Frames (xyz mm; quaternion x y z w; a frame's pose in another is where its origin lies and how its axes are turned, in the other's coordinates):
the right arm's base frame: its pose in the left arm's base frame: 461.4 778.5 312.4 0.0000 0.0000 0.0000 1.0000
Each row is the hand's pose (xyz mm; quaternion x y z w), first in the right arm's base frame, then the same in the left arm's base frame.
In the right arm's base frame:
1: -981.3 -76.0 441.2 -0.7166 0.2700 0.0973 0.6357
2: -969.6 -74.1 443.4 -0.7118 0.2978 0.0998 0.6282
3: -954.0 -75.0 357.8 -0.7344 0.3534 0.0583 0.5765
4: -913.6 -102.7 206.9 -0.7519 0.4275 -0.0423 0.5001
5: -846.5 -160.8 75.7 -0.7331 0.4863 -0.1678 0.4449
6: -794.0 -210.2 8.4 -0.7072 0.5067 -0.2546 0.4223
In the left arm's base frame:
1: -519.9 702.5 753.6 -0.7166 0.2700 0.0973 0.6357
2: -508.2 704.4 755.8 -0.7118 0.2978 0.0998 0.6282
3: -492.6 703.5 670.2 -0.7344 0.3534 0.0583 0.5765
4: -452.2 675.8 519.3 -0.7519 0.4275 -0.0423 0.5001
5: -385.1 617.7 388.1 -0.7331 0.4863 -0.1678 0.4449
6: -332.6 568.3 320.8 -0.7072 0.5067 -0.2546 0.4223

